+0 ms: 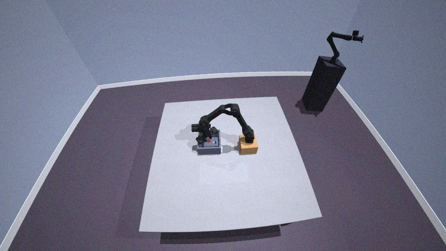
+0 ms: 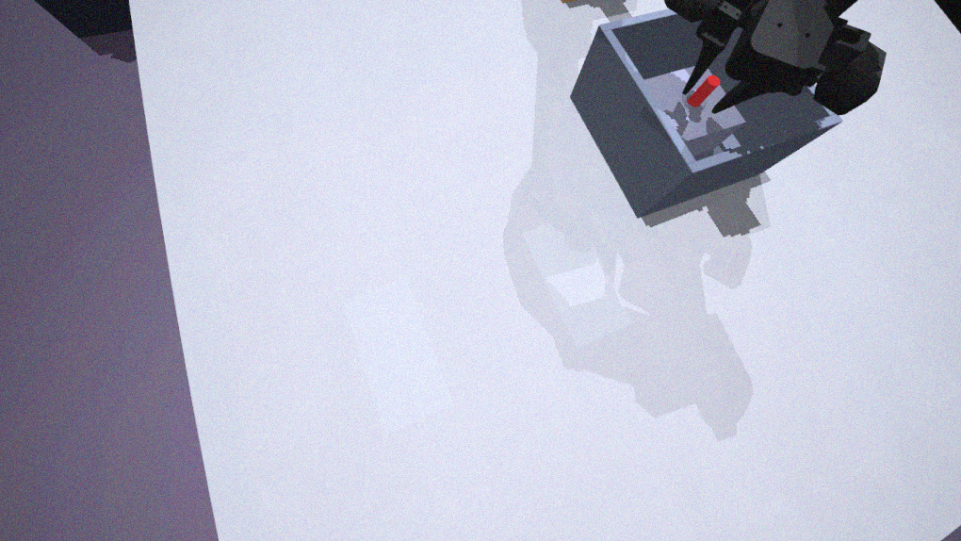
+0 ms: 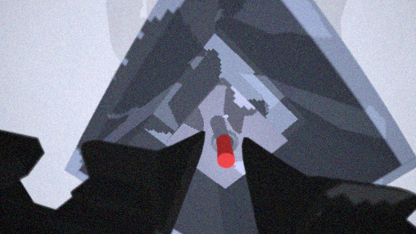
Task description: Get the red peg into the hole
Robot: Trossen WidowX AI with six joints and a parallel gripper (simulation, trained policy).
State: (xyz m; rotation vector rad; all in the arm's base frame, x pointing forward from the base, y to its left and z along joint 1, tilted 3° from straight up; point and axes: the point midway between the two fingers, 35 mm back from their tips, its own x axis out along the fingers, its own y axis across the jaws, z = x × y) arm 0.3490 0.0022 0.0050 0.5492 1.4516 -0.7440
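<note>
My gripper tip is 10 mm past the red peg and 20 mm above it. The rest, counted from my gripper tip: grey box: 10 mm behind, 40 mm below; pale plate: 10 mm behind, 20 mm below.
</note>
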